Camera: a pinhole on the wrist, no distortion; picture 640 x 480 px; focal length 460.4 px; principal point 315.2 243.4 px. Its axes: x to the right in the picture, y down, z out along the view. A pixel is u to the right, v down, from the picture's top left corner.
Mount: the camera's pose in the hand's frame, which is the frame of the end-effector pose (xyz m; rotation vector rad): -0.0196 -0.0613 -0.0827 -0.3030 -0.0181 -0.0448
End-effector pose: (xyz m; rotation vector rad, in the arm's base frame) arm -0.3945 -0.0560 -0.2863 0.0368 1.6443 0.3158
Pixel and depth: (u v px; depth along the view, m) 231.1 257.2 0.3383
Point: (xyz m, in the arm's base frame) -0.1631 0.0190 -0.2075
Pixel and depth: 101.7 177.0 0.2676
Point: -0.1994 -0.0668 -0.1568
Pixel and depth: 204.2 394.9 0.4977
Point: -0.0869 0.2157 -0.1186
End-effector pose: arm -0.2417 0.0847 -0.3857 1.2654 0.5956 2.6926
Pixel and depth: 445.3 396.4 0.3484
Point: -0.1183 0.0346 -0.1442
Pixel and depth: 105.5 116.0 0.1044
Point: -0.1819 0.1252 -0.4434
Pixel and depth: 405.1 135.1 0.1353
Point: -0.2048 0.1508 -0.3709
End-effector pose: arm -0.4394 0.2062 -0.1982 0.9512 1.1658 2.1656
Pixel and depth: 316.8 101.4 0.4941
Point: -0.0803 0.4350 -0.0901
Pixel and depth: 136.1 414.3 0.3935
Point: -0.1629 0.1095 0.0119
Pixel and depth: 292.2 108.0 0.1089
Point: -0.3925 0.2325 -0.2463
